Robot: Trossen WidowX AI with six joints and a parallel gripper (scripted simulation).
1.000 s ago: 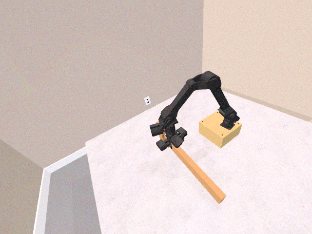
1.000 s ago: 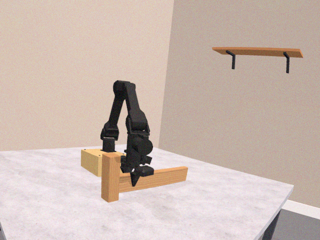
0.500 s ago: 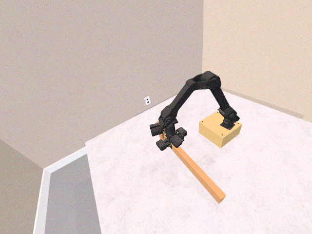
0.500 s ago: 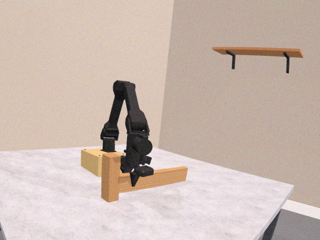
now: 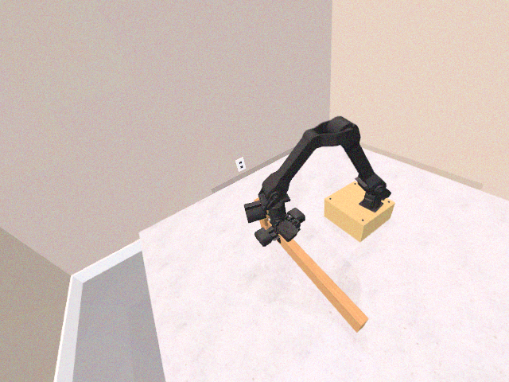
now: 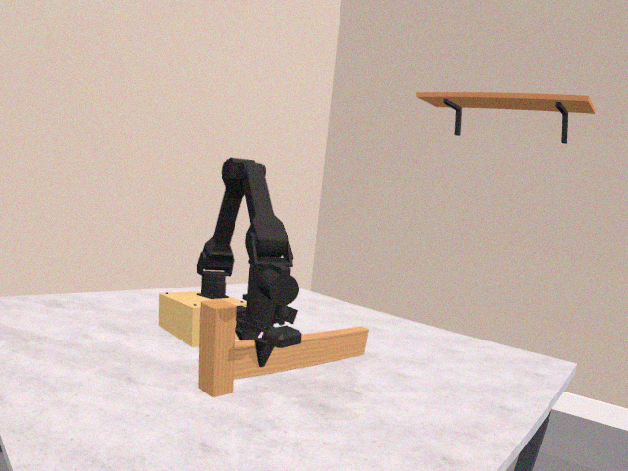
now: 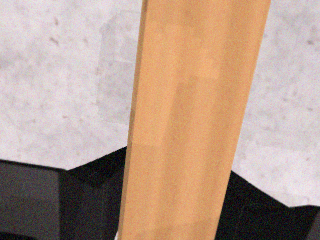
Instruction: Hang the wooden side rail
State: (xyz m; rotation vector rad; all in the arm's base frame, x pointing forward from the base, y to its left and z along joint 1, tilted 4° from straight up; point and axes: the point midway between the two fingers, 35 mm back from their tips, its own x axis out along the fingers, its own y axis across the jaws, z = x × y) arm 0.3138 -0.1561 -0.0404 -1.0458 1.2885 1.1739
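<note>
Now: gripper tip 100 mm to the left of the headboard post, 40 mm below it and 10 mm past it.
</note>
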